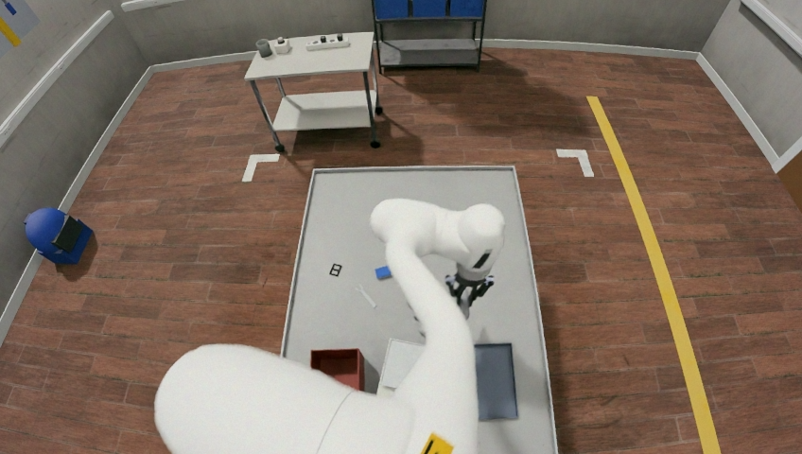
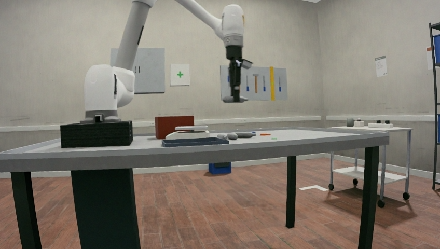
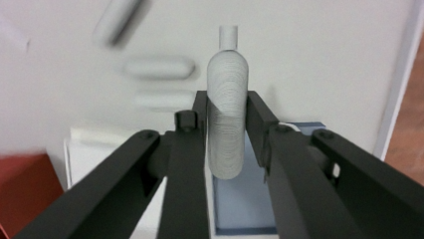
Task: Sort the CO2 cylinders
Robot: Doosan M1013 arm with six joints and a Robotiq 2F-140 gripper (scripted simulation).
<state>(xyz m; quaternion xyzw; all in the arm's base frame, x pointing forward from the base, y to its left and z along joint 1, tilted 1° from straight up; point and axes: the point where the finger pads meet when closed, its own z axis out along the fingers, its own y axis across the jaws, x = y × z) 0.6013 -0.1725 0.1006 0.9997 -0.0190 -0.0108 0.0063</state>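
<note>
Now: hand 16 cm to the right of the scale platform, 16 cm past it and 15 cm above it. The rest, counted from my hand: grey CO2 cylinder (20 cm below, 5 cm to the left, 3 cm behind); then scale (17 cm below, 17 cm behind, 16 cm to the left); then green piece (20 cm below, 18 cm ahead, 3 cm to the right).
</note>
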